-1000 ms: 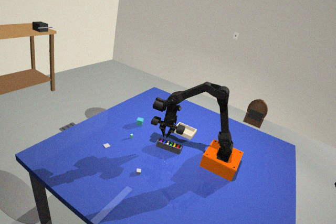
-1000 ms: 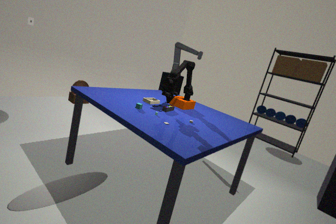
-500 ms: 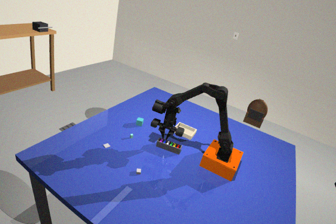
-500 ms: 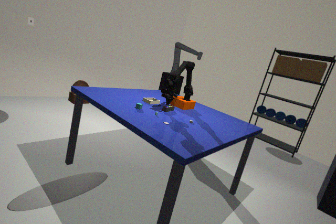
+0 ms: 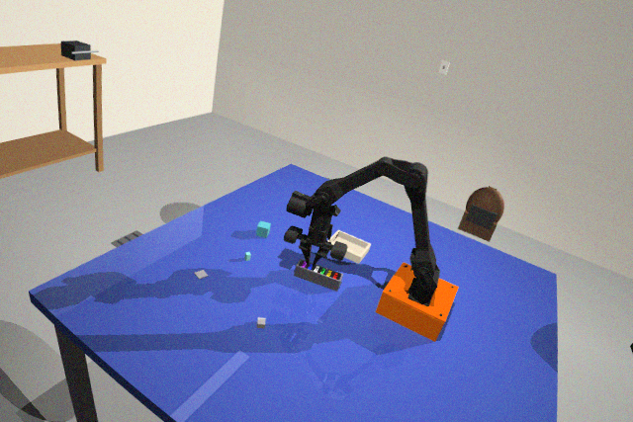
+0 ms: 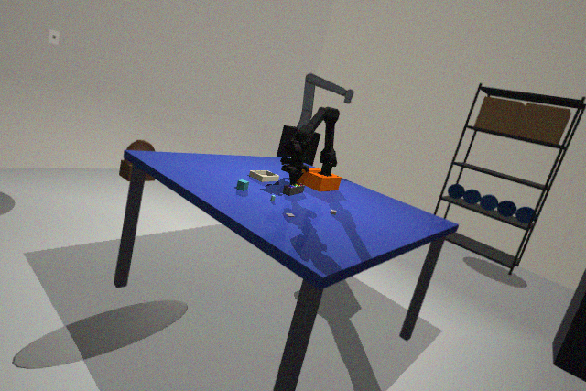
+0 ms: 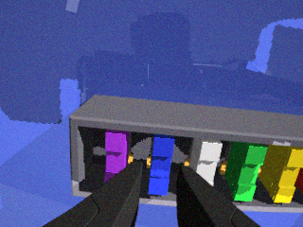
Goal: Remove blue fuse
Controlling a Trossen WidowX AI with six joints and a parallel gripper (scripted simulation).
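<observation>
Right now my gripper tip is 20 mm above the blue fuse. From my gripper tip the other things lie so: magenta fuse: 20 mm below, 20 mm ahead; white fuse: 20 mm below, 20 mm behind; green fuse: 40 mm behind, 20 mm below.
</observation>
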